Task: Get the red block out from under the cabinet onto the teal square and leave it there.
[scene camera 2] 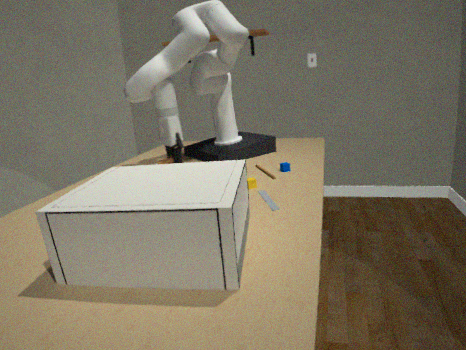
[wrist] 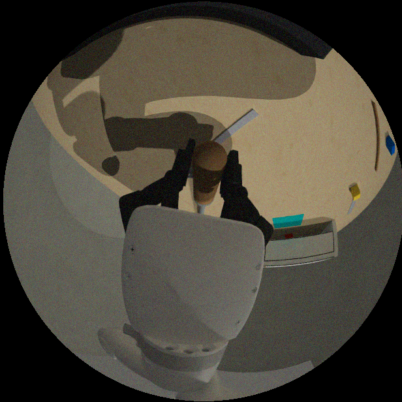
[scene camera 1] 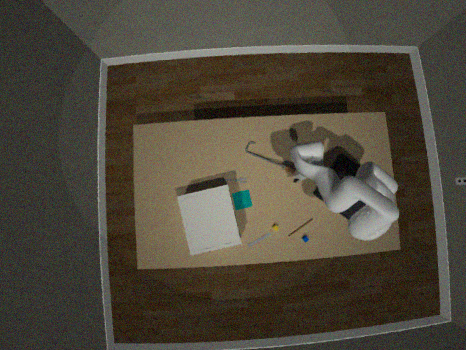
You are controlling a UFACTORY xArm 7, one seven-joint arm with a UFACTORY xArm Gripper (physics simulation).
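Places are measured from the arm's base along level axes (x ahead, y left, z up), in millimetres.
Pixels of known places: arm's base, origin of the base link: (scene camera 2: 228, 141).
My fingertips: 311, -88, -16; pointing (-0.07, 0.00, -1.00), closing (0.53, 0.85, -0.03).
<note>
For each thing: its middle in the pictures, then the offset to it from my fingertips, as dx, dy, dz. "*": a spot on its surface instead.
- white cabinet, body centre: (scene camera 2: 160, 215) (scene camera 1: 210, 218) +496, +253, +30
- teal square, surface spot: (scene camera 1: 243, 199) * +310, +155, -37
- tool's thin grey rod, surface spot: (scene camera 1: 264, 158) * +189, -85, -7
- yellow block, body centre: (scene camera 2: 250, 183) (scene camera 1: 275, 227) +125, +318, -26
- pale strip, body centre: (scene camera 2: 268, 199) (scene camera 1: 259, 239) +217, +391, -37
- brown stick, body centre: (scene camera 2: 264, 171) (scene camera 1: 300, 227) -30, +321, -34
- blue block, body centre: (scene camera 2: 285, 167) (scene camera 1: 305, 238) -53, +386, -26
The red block (wrist: 289, 236) shows in the wrist view under the white cabinet (scene camera 1: 210, 220) (scene camera 2: 145, 250) (wrist: 300, 251), inside its open side. It does not show in the scene views. The teal square (scene camera 1: 243, 199) (wrist: 288, 220) lies flat on the table beside the cabinet. My gripper (scene camera 1: 291, 171) (scene camera 2: 174, 154) (wrist: 210, 152) is shut on the brown wooden handle of a hooked tool. The tool's thin grey rod (scene camera 1: 265, 157) reaches from the handle toward the cabinet side of the table and ends in a bent hook. Whether the tool touches the table I cannot tell.
A grey flat bar (wrist: 237, 125) lies near the handle. A yellow block (scene camera 1: 275, 227) (scene camera 2: 252, 183) (wrist: 355, 192), a pale strip (scene camera 1: 260, 239) (scene camera 2: 268, 200), a brown stick (scene camera 1: 300, 227) (scene camera 2: 265, 171) and a blue block (scene camera 1: 305, 238) (scene camera 2: 285, 167) lie on the table.
</note>
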